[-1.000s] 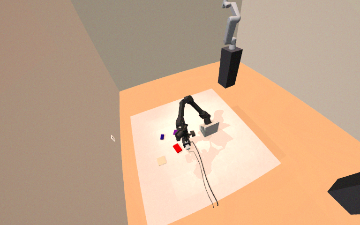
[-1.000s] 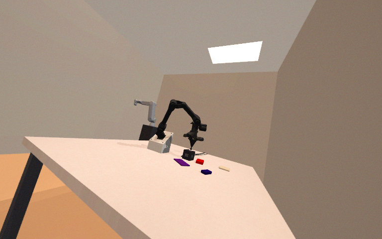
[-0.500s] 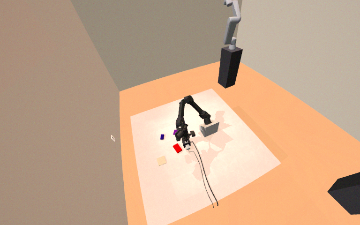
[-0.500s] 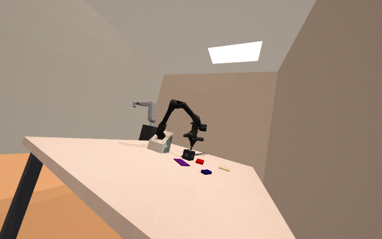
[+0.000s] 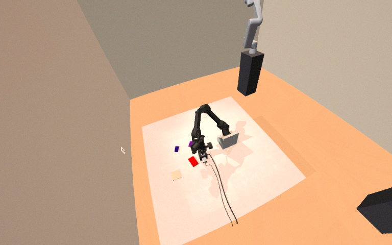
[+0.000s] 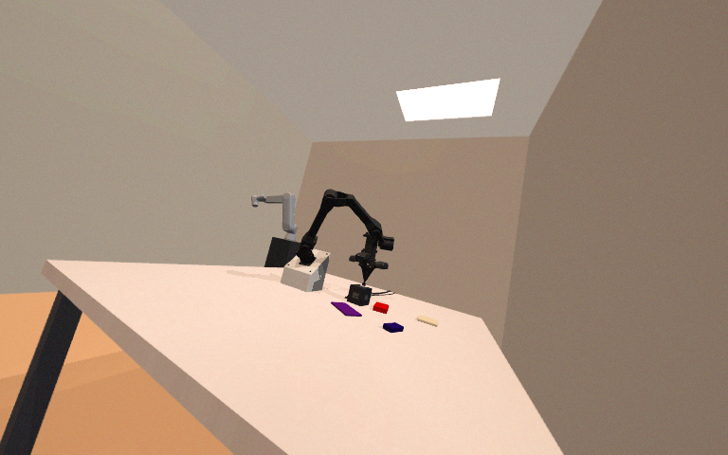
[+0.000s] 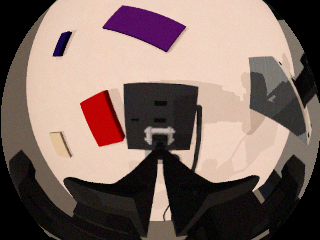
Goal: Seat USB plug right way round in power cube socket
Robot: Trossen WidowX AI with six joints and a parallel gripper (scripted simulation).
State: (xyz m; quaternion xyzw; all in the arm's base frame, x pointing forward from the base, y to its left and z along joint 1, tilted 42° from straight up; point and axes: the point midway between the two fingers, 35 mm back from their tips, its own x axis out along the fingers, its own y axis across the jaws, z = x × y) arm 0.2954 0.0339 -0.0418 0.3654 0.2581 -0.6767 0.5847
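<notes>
My gripper tip is 20 mm above the USB plug. The rest, counted from my gripper tip: red block (100 mm ahead, 10 mm to the right, 100 mm below); purple tile (180 mm to the right, 100 mm below); dark blue block (200 mm ahead, 230 mm to the right, 100 mm below).
</notes>
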